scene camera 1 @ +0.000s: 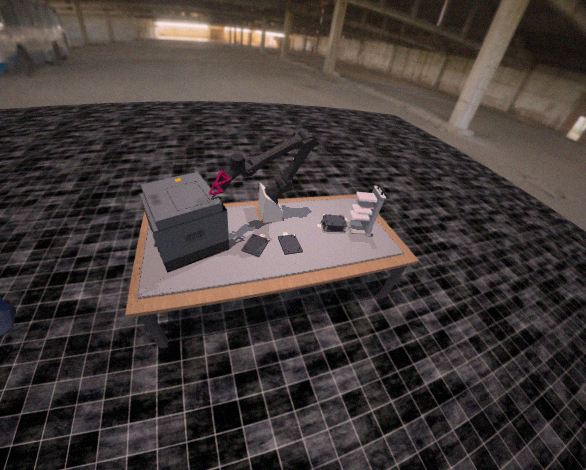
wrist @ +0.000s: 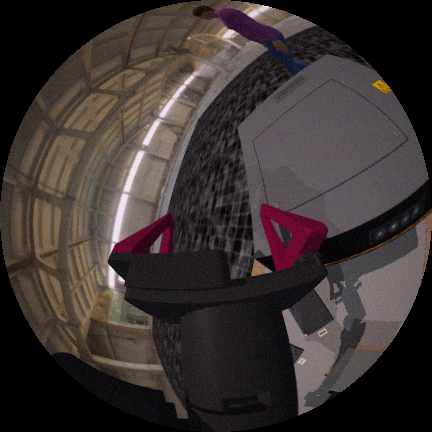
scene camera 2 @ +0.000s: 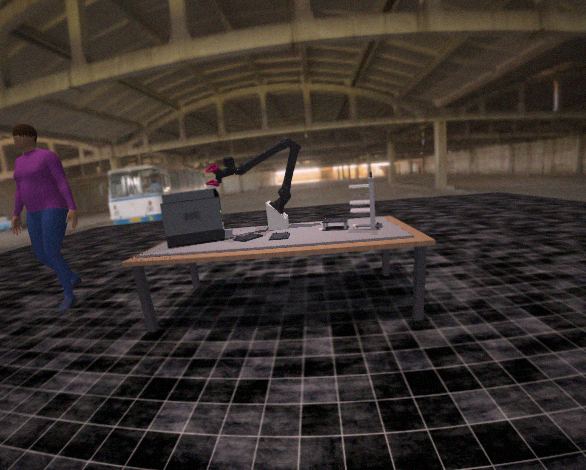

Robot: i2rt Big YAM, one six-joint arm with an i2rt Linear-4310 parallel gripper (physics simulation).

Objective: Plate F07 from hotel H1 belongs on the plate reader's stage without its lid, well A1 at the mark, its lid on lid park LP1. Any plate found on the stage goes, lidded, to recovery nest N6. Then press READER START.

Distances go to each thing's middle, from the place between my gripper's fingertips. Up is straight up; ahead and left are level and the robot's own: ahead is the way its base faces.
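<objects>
My hand is 420 mm above the pad labelled N6 [wrist: 310, 313], and it is also 230 mm to the right of it and 40 mm past it.
</objects>
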